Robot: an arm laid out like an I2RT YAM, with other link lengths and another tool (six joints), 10 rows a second.
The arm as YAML. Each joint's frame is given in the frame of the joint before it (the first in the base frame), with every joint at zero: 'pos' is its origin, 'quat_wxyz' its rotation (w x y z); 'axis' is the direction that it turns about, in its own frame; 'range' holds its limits. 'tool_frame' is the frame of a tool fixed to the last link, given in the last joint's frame.
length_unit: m
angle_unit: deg
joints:
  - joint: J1
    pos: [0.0, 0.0, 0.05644]
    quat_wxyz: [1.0, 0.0, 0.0, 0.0]
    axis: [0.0, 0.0, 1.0]
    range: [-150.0, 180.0]
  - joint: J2
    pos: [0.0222, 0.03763, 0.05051]
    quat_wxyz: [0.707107, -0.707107, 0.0, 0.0]
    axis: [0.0, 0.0, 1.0]
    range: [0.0, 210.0]
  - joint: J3
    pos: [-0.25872, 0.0, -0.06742]
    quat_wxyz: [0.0, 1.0, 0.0, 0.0]
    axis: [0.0, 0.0, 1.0]
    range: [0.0, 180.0]
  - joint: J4
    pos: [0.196, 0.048, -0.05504]
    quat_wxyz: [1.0, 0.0, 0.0, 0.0]
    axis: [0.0, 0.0, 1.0]
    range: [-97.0, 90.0]
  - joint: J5
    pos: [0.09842, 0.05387, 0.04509]
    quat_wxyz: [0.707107, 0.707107, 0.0, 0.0]
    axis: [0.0, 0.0, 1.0]
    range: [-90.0, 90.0]
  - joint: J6
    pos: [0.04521, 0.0, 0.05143]
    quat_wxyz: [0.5, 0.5, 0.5, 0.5]
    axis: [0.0, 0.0, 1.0]
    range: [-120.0, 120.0]
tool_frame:
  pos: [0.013, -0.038, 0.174]
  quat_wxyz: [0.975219, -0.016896, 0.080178, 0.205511]
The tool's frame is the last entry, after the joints.
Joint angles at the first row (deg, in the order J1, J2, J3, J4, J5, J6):
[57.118, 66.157, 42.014, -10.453, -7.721, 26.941]
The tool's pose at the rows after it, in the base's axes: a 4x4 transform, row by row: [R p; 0 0 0 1], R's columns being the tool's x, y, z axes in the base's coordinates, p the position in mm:
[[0.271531 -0.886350 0.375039 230.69], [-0.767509 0.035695 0.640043 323.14], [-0.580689 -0.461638 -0.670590 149.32], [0 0 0 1]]
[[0.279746 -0.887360 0.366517 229.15], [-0.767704 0.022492 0.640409 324.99], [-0.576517 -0.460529 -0.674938 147.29], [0 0 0 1]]
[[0.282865 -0.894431 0.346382 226.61], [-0.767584 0.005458 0.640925 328.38], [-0.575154 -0.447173 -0.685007 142.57], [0 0 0 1]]
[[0.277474 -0.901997 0.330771 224.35], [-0.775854 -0.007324 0.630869 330.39], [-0.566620 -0.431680 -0.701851 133.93], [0 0 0 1]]
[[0.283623 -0.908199 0.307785 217.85], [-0.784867 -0.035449 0.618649 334.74], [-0.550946 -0.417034 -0.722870 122.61], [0 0 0 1]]
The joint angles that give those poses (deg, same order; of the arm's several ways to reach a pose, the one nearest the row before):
[57.065, 66.432, 42.096, -10.569, -7.940, 26.617]
[57.118, 66.897, 42.229, -10.633, -8.383, 26.159]
[57.127, 67.954, 42.532, -10.718, -9.383, 26.054]
[57.492, 69.203, 42.544, -10.806, -9.532, 26.315]
[58.655, 70.759, 42.453, -10.876, -9.463, 26.343]

